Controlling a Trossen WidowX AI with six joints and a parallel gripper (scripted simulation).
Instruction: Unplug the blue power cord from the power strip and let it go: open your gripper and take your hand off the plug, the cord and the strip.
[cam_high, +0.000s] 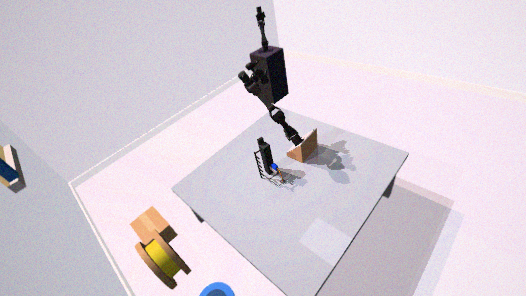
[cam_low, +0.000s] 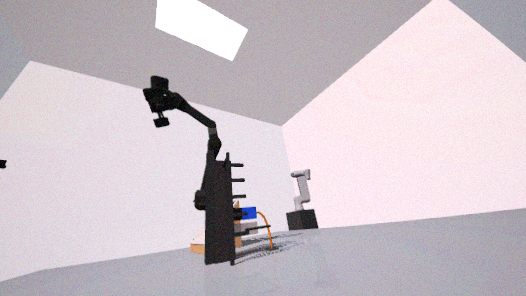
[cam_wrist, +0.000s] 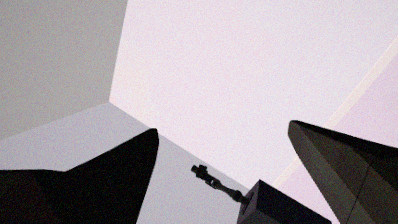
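My gripper tip is 34 cm short of the blue plug, 31 cm to the right of it and 55 cm above it. The rest, counted from my gripper tip: black power strip (33 cm ahead, 24 cm to the left, 53 cm below).
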